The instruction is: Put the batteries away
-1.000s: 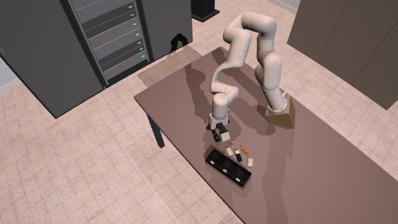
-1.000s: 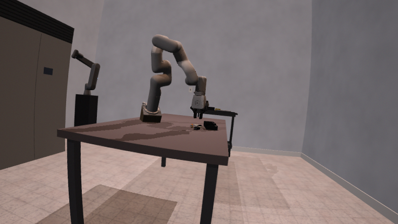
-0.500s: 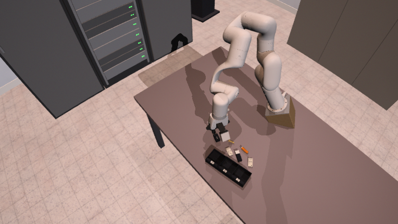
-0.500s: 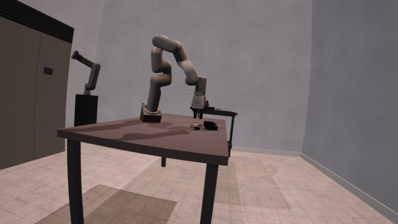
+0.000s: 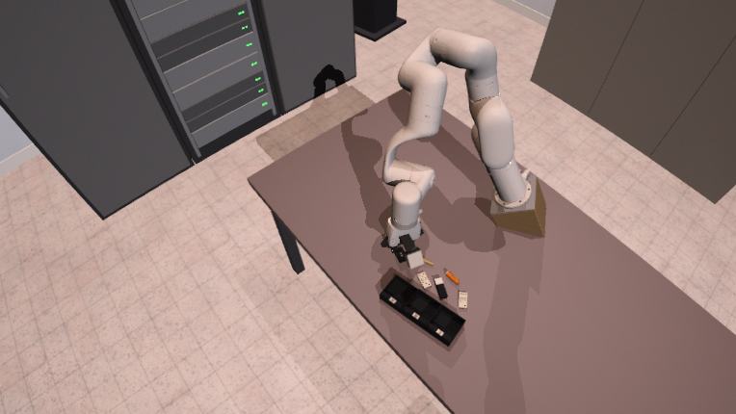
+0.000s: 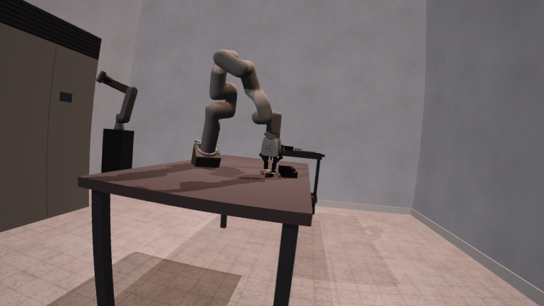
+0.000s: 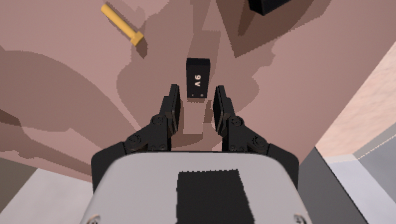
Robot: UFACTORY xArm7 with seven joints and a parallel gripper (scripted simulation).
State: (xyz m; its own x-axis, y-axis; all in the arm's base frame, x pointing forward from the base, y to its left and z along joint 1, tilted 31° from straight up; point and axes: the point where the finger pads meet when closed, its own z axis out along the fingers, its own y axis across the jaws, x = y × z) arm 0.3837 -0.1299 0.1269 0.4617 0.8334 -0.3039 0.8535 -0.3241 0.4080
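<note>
My gripper is now 5 cm above the black 9V battery and 1 cm to the left of it. Also, from my hand: black-and-white stick 16 cm to the left, 5 cm below, 1 cm ahead; brass bolt 8 cm to the left, 5 cm below, 4 cm behind; orange battery 18 cm to the left, 5 cm below, 4 cm behind.
</note>
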